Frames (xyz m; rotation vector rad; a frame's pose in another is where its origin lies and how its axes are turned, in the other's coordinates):
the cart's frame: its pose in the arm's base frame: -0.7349 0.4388 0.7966 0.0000 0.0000 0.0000
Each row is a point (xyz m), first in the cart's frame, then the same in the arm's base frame.
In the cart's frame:
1: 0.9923 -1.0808 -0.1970
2: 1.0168 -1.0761 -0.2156
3: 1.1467 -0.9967 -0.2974
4: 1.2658 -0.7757 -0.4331
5: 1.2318 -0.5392 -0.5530
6: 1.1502 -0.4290 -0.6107
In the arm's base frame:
1: 0.2574 -0.6420 0.5996
2: 0.2819 -0.6373 0.5810
3: 0.4118 -0.5579 0.4992
4: 0.5309 -0.3369 0.3635
5: 0.4969 -0.1004 0.2436
6: 0.4153 0.0098 0.1859

